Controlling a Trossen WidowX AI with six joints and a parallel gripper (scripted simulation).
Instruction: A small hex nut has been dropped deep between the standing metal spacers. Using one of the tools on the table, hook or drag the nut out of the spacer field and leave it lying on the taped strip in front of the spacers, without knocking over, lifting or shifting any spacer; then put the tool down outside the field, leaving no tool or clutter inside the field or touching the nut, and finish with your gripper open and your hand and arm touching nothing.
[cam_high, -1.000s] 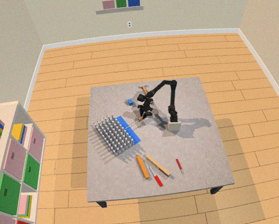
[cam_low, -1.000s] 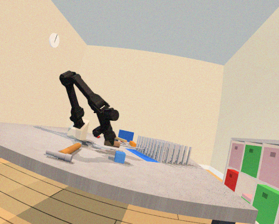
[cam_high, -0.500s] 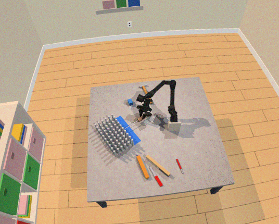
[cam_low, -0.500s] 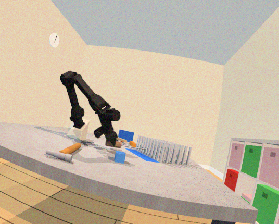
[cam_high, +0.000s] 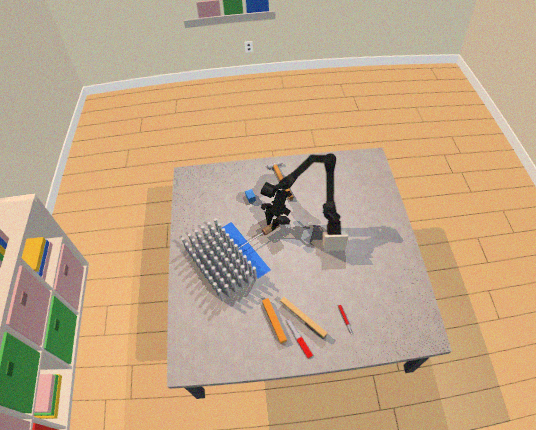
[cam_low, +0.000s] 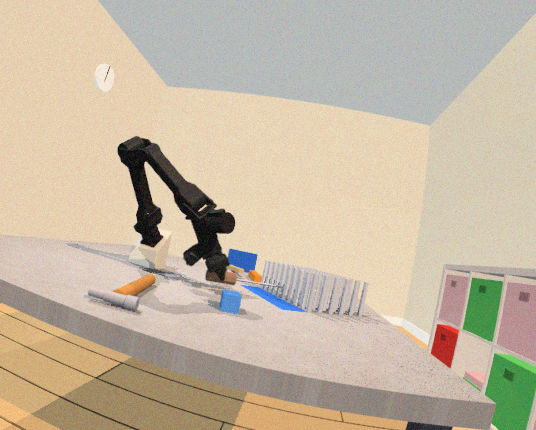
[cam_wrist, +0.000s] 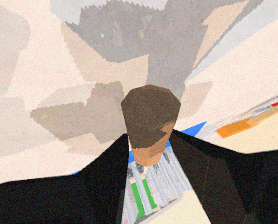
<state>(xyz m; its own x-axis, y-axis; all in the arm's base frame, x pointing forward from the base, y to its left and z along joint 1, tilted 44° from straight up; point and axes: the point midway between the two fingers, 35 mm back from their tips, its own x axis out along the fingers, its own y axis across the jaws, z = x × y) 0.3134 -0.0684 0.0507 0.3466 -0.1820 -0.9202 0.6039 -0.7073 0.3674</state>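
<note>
Now: the blue taped strip 140 mm ahead of my gripper tip, 100 mm to the left of it and 40 mm below it. Also, from my gripper tip: orange bar: 500 mm to the left, 30 mm behind, 20 mm below; blue cube: 230 mm to the right, 120 mm ahead, 20 mm below; hook tool: 80 mm ahead, 60 mm to the left, 10 mm below.
</note>
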